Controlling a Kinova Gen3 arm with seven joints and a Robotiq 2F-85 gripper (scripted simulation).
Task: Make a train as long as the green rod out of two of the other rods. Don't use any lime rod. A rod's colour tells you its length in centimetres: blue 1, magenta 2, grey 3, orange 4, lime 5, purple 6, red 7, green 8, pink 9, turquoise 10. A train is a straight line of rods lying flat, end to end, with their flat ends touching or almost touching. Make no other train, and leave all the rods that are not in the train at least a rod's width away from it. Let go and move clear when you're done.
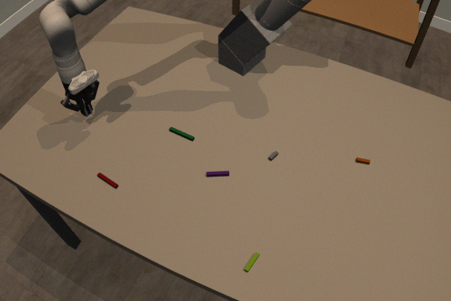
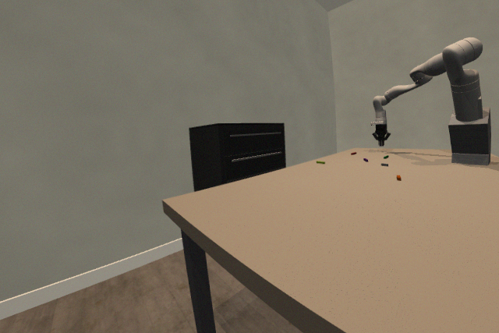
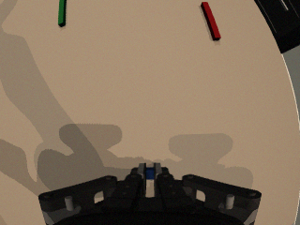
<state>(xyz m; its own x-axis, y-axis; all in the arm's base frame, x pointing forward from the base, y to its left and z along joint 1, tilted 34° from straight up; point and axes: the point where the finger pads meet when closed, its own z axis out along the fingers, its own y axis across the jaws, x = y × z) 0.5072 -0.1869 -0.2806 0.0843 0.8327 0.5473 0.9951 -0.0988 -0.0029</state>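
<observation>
The red rod lies 120 mm ahead of my hand, 200 mm to the left of it and 60 mm below it. From my hand the other things lie so: green rod (130 mm behind, 260 mm to the left, 60 mm below); then blue rod (10 mm below); then purple rod (80 mm behind, 430 mm to the left, 60 mm below).
</observation>
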